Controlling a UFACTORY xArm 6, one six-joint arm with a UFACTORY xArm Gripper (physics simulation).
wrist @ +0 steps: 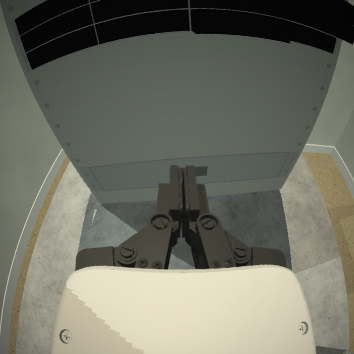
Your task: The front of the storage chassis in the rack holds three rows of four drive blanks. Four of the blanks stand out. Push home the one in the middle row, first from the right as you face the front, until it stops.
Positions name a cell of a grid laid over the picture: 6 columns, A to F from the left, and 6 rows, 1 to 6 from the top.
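Note:
Grey rack (C2), visible. My gripper (D4), visible too.

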